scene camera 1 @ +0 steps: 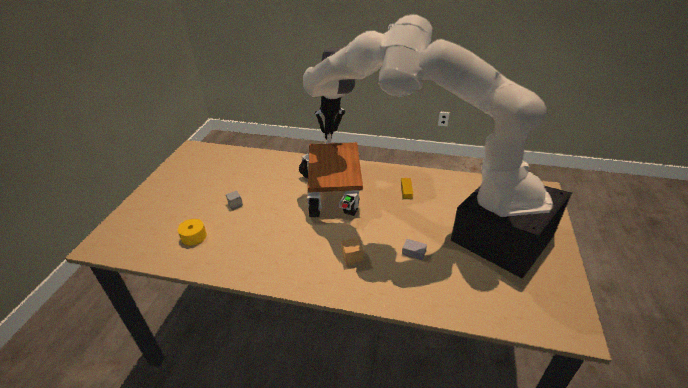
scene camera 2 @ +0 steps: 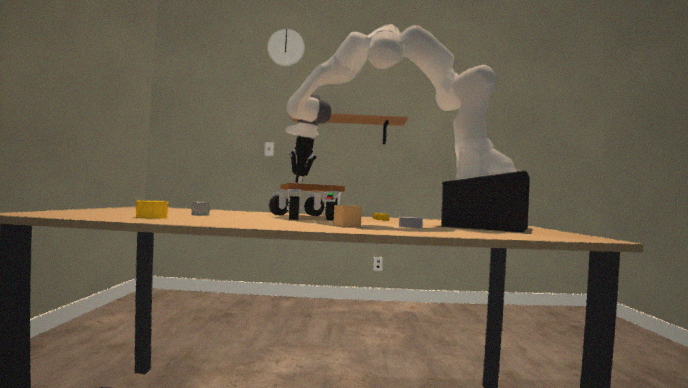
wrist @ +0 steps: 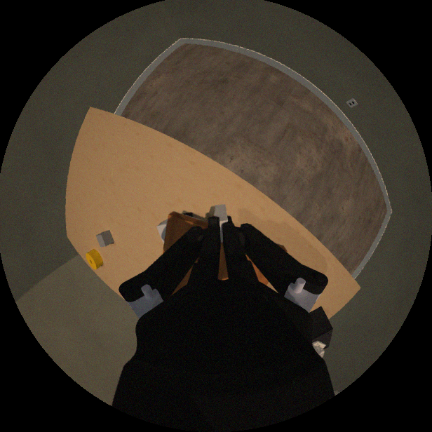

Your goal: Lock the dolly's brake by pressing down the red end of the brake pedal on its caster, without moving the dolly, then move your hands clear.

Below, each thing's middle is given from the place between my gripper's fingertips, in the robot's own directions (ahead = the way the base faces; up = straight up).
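Labels:
Dolly (scene camera 1: 334,166): my hand 190 mm to the right of it, 50 mm past it, 50 mm above it.

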